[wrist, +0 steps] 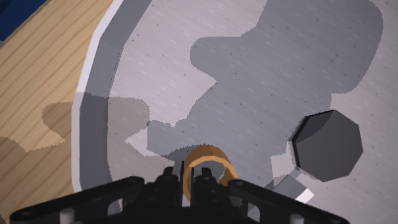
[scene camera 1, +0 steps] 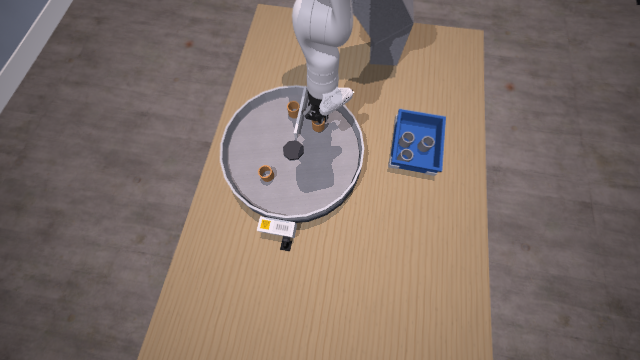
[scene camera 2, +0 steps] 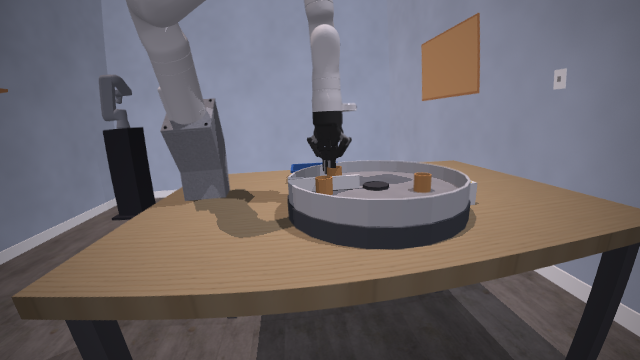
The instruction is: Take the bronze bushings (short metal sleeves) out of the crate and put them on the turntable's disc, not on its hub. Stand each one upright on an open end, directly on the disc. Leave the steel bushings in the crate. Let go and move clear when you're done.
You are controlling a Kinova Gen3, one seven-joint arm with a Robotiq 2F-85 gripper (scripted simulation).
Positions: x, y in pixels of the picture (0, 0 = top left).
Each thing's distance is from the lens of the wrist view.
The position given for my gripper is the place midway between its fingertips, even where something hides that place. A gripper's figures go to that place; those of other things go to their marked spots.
my gripper (wrist: 187, 173): 0.17 m
bronze bushing (wrist: 202, 153): 0.16 m
grey disc (wrist: 302, 95): 0.21 m
The marked spots on the bronze bushing and the grey disc are 0.11 m apart.
